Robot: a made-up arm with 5 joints.
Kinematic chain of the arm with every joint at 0, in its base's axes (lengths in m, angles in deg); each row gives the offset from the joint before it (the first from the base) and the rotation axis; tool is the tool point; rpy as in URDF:
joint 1: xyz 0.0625 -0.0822 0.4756 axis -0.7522 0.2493 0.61
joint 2: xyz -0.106 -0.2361 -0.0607 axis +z
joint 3: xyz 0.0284 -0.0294 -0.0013 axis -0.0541 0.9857 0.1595
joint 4: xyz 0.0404 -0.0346 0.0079 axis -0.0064 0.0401 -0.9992
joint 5: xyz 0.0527 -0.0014 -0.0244 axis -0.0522 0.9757 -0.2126
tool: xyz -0.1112 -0.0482 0.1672 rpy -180 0 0
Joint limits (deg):
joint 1: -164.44..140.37
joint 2: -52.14..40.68
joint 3: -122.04..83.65
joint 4: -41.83..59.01
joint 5: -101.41..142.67
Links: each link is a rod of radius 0.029 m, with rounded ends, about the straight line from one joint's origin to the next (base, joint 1, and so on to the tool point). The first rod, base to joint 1, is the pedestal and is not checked.
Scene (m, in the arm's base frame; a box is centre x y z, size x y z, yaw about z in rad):
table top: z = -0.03
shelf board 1: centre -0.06 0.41 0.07 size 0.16 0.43 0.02 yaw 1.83
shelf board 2: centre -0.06 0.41 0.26 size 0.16 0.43 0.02 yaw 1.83
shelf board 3: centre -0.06 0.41 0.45 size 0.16 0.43 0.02 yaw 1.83
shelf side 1: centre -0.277 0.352 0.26 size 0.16 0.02 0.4 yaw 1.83
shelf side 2: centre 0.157 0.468 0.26 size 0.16 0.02 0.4 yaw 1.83
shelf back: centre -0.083 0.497 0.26 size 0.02 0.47 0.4 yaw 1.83
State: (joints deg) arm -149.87 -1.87 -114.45 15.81 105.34
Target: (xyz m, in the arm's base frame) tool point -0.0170 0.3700 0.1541
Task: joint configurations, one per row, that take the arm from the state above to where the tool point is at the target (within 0.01 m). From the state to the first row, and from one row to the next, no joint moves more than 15 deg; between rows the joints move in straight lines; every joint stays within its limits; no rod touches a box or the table.
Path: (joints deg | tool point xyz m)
1: -152.78 6.64 -100.53 6.30 91.31 | -0.0762 0.3694 0.3487
2: -155.70 15.15 -86.60 -3.21 77.28 | -0.0770 0.3257 0.3501
3: -158.61 23.66 -72.68 -12.72 63.25 | -0.0651 0.2899 0.3549
4: -161.53 32.17 -58.75 -22.23 49.21 | -0.0438 0.2646 0.3573
5: -164.44 40.68 -44.83 -31.74 35.18 | -0.0173 0.2445 0.3508
6: -164.24 40.68 -51.24 -24.22 48.80 | -0.0402 0.2373 0.3490
7: -164.03 40.68 -57.66 -16.70 62.42 | -0.0576 0.2312 0.3328
8: -163.83 40.68 -64.08 -9.18 76.04 | -0.0663 0.2287 0.3042
9: -163.62 40.68 -70.49 -1.65 89.66 | -0.0637 0.2301 0.2671
10: -163.42 40.68 -76.91 5.87 103.27 | -0.0480 0.2336 0.2264
11: -163.21 40.68 -83.33 13.39 116.89 | -0.0193 0.2354 0.1871
12: -163.01 40.68 -89.75 20.91 130.51 | 0.0198 0.2314 0.1541
13: -152.27 27.22 -103.24 30.52 123.72 | 0.0030 0.3138 0.1444
14: -141.53 13.75 -116.74 40.12 116.93 | -0.0170 0.3700 0.1541

